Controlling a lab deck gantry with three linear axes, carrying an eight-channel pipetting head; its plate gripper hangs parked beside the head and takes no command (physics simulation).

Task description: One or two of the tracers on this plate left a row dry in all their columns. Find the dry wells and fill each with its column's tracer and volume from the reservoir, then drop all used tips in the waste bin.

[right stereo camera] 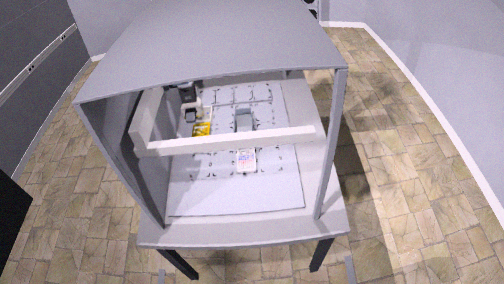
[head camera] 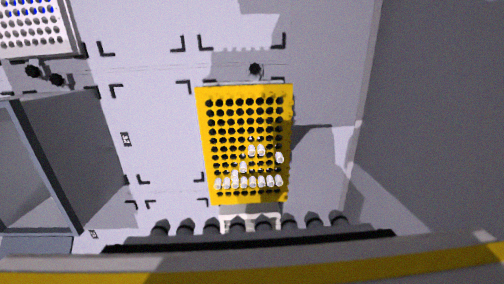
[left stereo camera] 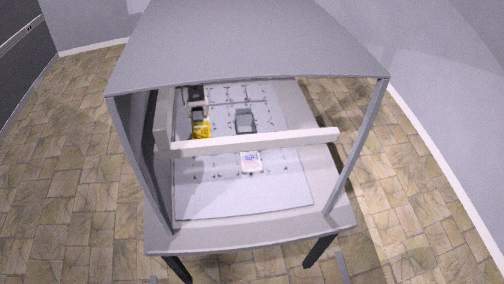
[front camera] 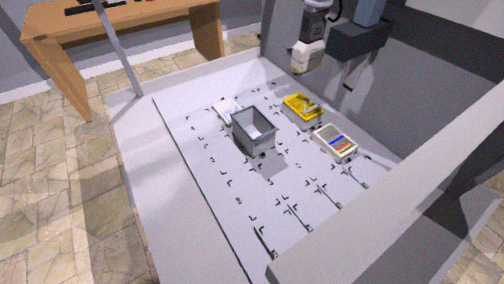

Scene:
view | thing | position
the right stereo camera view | grey enclosure post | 340,77
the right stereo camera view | back wall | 113,115
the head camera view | back wall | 421,165
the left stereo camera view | grey enclosure post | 381,85
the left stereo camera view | back wall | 138,109
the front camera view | back wall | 431,69

